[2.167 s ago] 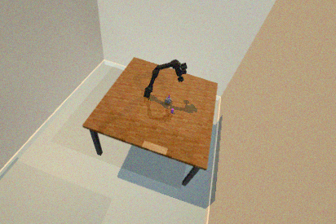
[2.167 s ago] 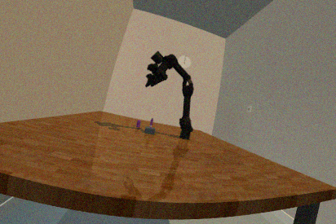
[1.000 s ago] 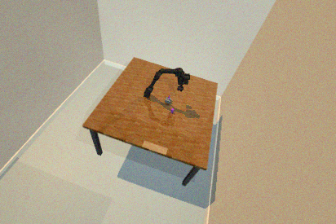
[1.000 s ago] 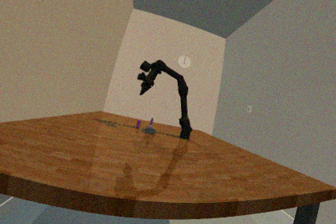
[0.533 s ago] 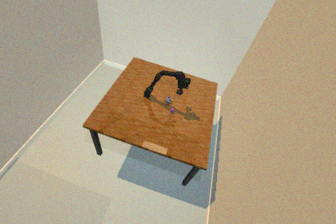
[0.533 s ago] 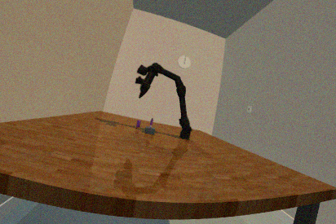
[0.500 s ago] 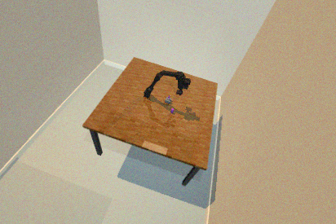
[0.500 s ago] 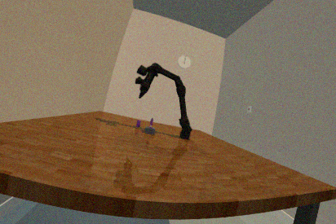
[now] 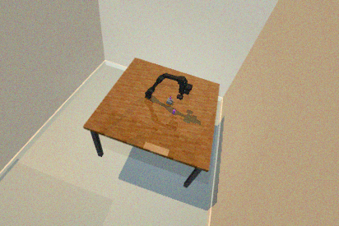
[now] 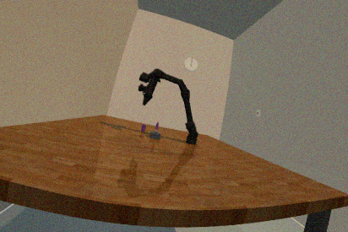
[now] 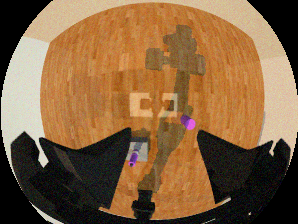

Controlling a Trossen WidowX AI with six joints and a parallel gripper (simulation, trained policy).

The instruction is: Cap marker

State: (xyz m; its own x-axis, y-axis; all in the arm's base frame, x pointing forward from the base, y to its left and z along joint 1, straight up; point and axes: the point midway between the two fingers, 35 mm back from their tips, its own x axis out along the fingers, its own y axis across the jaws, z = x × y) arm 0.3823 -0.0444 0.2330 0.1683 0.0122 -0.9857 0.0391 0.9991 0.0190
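The purple cap is 17 cm below my gripper tip, 8 cm to the right of it and 3 cm behind it. From my gripper tip the other things lie so: holder block 18 cm below, 12 cm behind, 6 cm to the left; purple marker 12 cm below, 12 cm behind, 6 cm to the left.
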